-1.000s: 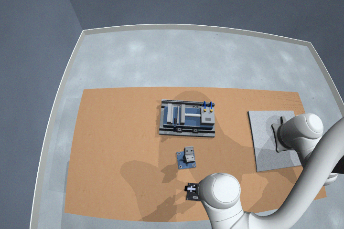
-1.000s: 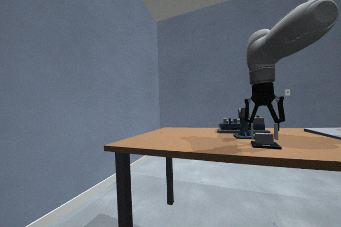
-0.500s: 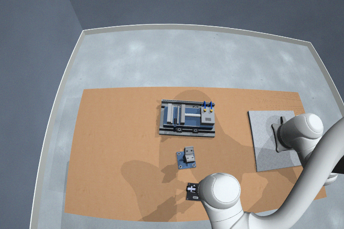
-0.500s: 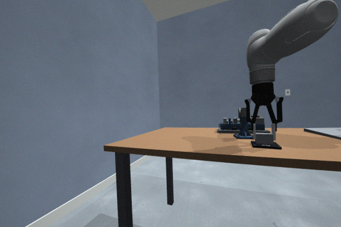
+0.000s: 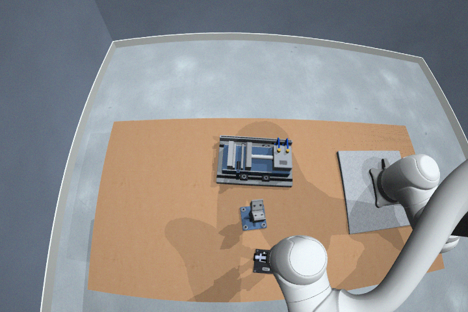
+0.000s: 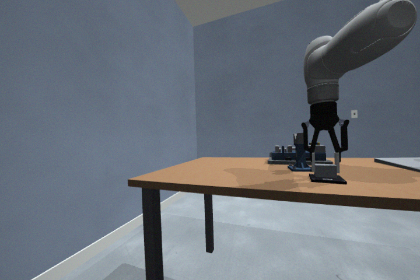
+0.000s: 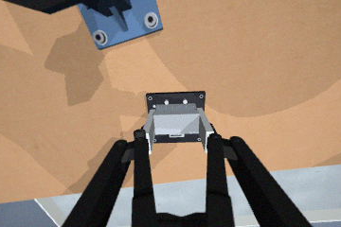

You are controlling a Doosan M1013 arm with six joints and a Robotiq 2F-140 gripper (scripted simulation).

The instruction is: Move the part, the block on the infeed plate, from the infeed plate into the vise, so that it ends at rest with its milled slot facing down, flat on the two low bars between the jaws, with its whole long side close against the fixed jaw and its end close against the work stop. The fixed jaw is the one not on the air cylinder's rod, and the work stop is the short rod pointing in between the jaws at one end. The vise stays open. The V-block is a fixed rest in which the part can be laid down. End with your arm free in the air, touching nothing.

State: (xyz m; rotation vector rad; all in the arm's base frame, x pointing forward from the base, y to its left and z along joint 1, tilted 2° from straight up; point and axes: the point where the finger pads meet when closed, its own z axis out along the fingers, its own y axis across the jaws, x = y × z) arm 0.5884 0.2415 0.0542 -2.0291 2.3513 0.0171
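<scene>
The black infeed plate lies 1 cm to the left of my hand and 5 cm below it. From my hand the other things lie so: part: 1 cm to the right, 3 cm below; work stop: 10 cm ahead, 33 cm to the right, 4 cm above; V-block post: 4 cm ahead, 16 cm to the right.
</scene>
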